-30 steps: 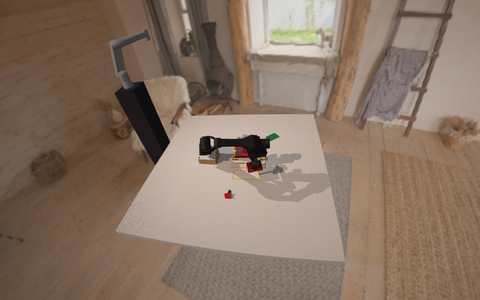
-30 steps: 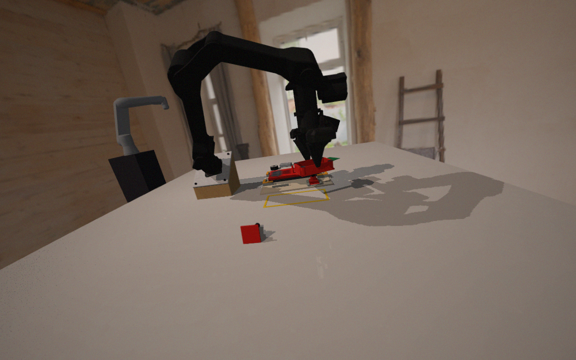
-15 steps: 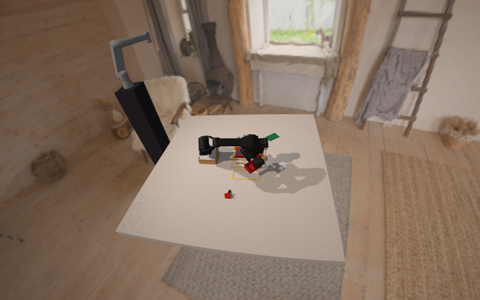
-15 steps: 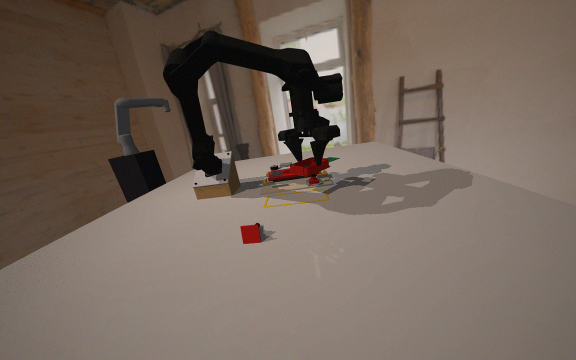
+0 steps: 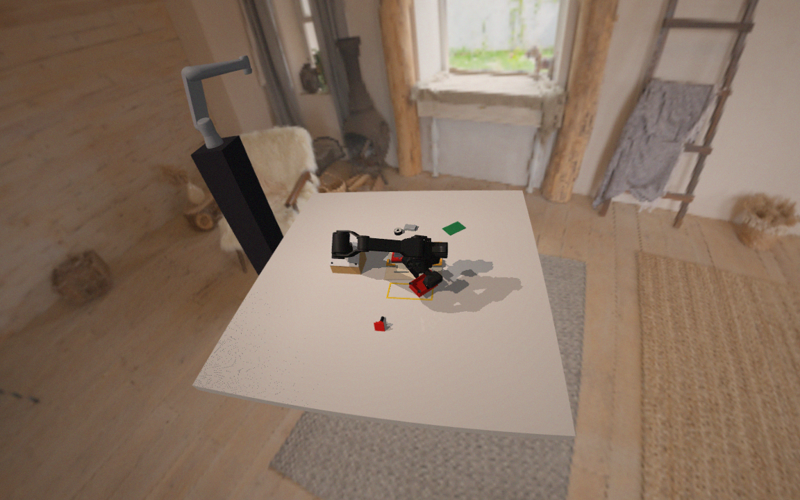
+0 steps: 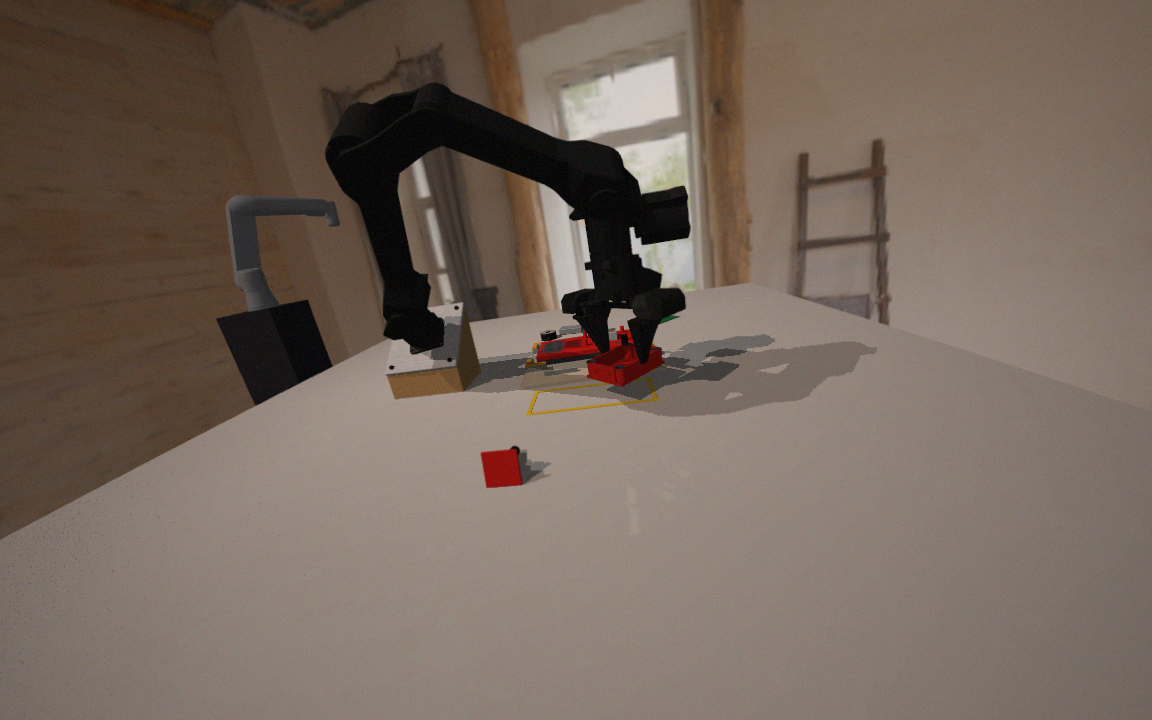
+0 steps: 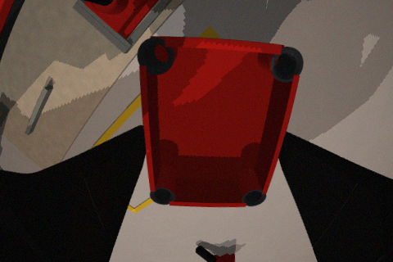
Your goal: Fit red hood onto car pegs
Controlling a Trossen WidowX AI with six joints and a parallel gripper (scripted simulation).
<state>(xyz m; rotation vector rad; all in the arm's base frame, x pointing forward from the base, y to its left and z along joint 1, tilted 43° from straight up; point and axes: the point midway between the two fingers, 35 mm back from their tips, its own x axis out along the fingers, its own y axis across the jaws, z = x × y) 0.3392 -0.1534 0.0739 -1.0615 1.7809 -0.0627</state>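
Right now my gripper tip is 1 cm above the red hood. From my gripper tip the other things lie so: jig 19 cm to the left, 4 cm below, 4 cm behind; green patch 41 cm to the left, 15 cm ahead, 5 cm below.
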